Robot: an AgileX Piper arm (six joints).
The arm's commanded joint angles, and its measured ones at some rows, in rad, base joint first. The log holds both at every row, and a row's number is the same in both.
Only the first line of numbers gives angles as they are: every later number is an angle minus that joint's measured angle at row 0.
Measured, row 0:
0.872 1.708 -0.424 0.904 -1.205 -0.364
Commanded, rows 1 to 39:
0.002 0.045 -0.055 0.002 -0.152 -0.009
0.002 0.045 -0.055 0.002 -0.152 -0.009
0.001 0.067 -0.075 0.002 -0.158 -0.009
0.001 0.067 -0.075 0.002 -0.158 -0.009
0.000 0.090 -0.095 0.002 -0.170 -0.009
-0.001 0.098 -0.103 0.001 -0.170 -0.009
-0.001 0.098 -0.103 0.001 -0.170 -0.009
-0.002 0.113 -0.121 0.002 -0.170 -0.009
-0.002 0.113 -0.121 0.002 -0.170 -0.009
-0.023 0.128 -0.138 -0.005 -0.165 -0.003
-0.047 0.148 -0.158 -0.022 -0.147 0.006
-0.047 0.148 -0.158 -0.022 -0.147 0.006
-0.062 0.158 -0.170 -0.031 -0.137 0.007
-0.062 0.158 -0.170 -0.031 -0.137 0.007
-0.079 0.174 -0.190 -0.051 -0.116 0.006
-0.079 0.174 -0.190 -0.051 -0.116 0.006
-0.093 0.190 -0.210 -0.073 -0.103 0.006
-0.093 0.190 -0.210 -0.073 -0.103 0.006
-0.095 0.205 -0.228 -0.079 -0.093 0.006
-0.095 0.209 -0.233 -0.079 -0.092 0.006
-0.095 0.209 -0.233 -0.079 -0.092 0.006
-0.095 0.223 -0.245 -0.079 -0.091 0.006
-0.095 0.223 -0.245 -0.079 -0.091 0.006
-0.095 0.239 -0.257 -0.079 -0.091 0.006
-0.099 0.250 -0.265 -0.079 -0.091 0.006
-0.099 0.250 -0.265 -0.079 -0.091 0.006
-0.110 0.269 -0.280 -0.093 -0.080 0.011
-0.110 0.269 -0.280 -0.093 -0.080 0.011
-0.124 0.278 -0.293 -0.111 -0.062 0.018
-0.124 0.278 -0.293 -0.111 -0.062 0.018
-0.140 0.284 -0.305 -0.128 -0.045 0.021
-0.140 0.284 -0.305 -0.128 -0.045 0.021
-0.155 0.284 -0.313 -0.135 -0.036 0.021
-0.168 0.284 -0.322 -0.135 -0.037 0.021
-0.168 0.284 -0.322 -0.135 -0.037 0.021
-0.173 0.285 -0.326 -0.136 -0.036 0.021
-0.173 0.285 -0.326 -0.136 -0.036 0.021
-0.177 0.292 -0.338 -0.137 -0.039 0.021
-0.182 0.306 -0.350 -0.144 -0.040 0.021
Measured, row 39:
-0.172 0.291 -0.331 -0.125 -0.005 0.018
